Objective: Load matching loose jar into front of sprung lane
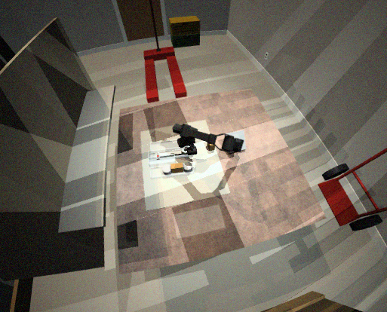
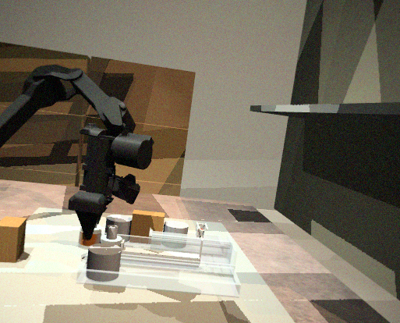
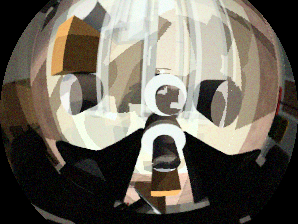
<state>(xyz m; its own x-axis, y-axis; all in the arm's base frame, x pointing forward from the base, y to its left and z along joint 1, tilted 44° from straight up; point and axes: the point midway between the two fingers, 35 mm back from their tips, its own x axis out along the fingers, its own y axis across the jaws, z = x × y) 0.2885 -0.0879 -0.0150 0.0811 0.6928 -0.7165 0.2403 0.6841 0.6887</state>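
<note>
The rack lies 18 cm ahead of my gripper tip, 3 cm below it and 2 cm to the right of it. Round my gripper tip: pusher plate: 16 cm ahead.
</note>
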